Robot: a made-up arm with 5 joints. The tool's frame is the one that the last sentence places. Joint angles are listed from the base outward.
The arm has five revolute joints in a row. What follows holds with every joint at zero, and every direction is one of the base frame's. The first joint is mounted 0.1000 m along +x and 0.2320 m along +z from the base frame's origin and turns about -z. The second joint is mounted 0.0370 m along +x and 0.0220 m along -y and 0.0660 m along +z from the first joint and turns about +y. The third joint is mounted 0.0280 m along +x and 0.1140 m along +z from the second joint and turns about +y. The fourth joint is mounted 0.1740 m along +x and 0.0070 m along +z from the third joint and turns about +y. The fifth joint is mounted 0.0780 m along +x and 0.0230 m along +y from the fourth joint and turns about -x. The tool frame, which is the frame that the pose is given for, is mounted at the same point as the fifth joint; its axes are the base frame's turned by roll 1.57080, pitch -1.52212 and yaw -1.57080 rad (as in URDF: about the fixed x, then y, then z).
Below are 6 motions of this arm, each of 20 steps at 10 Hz.
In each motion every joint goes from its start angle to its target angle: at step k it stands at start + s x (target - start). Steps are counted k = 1, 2, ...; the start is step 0. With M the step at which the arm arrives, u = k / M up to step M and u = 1 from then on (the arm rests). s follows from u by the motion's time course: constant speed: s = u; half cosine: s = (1 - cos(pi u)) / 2; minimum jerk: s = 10 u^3 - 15 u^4 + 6 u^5.
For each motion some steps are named. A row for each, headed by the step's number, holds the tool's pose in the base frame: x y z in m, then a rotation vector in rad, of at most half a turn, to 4 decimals.
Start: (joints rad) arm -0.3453 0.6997 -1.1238 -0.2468 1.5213
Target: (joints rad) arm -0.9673 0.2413 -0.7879 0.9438 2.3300
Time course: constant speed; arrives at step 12
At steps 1, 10, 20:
1: 0.4216 0.1360 0.4932 -1.2837 -1.9964 1.0545
10: 0.3086 0.2457 0.4740 -1.1390 -1.5252 2.3691
20: 0.2742 0.2545 0.4683 1.0333 1.3396 -2.5407

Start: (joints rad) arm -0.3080 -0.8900 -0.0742 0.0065 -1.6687
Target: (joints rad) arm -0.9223 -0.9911 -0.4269 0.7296 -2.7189
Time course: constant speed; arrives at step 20
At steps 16, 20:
16: 0.1351 0.0375 0.6087 2.4693 0.2670 -0.8411
20: 0.1214 0.0299 0.6065 2.3605 0.6638 -0.9231

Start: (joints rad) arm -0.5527 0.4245 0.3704 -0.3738 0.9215
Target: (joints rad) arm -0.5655 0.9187 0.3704 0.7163 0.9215
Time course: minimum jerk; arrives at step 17
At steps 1, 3, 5, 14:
1: 0.3611 0.1622 0.2388 -0.1975 -1.2237 1.2553
3: 0.3587 0.1609 0.2305 -0.1866 -1.1580 1.2741
5: 0.3502 0.1562 0.2076 -0.1552 -0.9677 1.3223
14: 0.2464 0.0940 0.1103 0.0617 0.3977 1.4202

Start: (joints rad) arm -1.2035 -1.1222 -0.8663 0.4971 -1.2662
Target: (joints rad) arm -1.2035 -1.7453 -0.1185 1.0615 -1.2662
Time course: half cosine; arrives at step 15
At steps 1, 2, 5, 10, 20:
1: 0.0545 -0.1154 0.6061 2.9077 -0.9366 -0.0074
2: 0.0548 -0.1146 0.6044 2.8865 -0.9298 -0.0092
5: 0.0572 -0.1086 0.5918 2.7511 -0.8861 -0.0204
10: 0.0647 -0.0890 0.5511 2.4233 -0.7806 -0.0435
20: 0.0693 -0.0770 0.5264 2.2594 -0.7278 -0.0534

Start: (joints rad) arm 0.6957 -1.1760 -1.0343 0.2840 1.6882
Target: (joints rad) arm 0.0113 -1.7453 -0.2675 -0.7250 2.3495
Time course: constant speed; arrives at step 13
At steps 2, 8, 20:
2: -0.0694 0.1147 0.5670 2.4961 1.0700 0.3619
8: -0.1180 0.0624 0.5299 2.2578 0.9821 0.8687
20: -0.1326 0.0036 0.4907 2.1039 0.9263 1.3820

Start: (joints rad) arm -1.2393 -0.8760 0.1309 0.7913 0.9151
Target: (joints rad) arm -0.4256 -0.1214 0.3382 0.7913 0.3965
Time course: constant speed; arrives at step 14
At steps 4, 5, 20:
4: 0.2142 0.1824 0.4657 0.2010 -1.3835 1.4720
5: 0.2301 0.1831 0.4524 0.1743 -1.2954 1.4189
20: 0.3401 0.1099 0.3180 0.0224 -0.5762 0.7525

